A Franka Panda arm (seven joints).
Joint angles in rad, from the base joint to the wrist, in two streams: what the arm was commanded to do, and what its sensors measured. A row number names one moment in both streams.
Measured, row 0: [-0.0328, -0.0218, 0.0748, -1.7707, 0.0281, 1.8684, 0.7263]
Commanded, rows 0 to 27: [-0.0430, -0.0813, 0.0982, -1.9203, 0.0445, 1.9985, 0.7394]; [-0.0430, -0.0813, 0.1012, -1.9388, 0.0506, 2.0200, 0.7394]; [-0.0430, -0.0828, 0.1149, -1.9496, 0.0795, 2.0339, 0.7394]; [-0.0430, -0.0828, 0.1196, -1.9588, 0.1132, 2.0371, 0.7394]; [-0.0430, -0.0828, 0.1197, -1.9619, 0.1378, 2.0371, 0.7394]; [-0.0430, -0.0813, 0.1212, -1.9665, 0.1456, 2.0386, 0.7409]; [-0.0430, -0.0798, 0.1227, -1.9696, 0.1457, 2.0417, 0.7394]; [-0.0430, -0.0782, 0.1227, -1.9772, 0.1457, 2.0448, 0.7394]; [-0.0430, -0.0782, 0.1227, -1.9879, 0.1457, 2.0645, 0.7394]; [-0.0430, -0.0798, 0.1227, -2.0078, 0.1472, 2.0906, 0.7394]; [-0.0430, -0.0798, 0.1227, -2.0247, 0.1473, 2.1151, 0.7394]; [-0.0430, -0.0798, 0.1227, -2.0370, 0.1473, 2.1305, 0.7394]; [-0.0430, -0.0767, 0.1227, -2.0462, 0.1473, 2.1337, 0.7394]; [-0.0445, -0.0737, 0.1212, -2.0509, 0.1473, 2.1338, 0.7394]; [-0.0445, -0.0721, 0.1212, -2.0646, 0.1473, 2.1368, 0.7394]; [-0.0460, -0.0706, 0.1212, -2.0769, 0.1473, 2.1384, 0.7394]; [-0.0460, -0.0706, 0.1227, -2.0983, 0.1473, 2.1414, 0.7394]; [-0.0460, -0.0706, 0.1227, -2.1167, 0.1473, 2.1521, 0.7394]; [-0.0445, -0.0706, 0.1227, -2.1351, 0.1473, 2.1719, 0.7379]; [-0.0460, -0.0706, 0.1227, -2.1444, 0.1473, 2.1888, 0.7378]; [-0.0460, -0.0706, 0.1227, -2.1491, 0.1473, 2.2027, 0.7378]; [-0.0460, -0.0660, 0.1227, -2.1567, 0.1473, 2.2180, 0.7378]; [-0.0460, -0.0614, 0.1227, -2.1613, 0.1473, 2.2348, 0.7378]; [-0.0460, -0.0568, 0.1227, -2.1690, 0.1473, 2.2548, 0.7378]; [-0.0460, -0.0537, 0.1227, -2.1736, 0.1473, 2.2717, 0.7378]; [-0.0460, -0.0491, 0.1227, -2.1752, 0.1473, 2.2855, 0.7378]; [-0.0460, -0.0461, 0.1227, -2.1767, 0.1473, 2.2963, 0.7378]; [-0.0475, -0.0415, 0.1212, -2.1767, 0.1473, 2.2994, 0.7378]
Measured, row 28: [-0.0368, -0.0495, 0.1110, -2.1638, 0.1302, 2.2562, 0.7265]
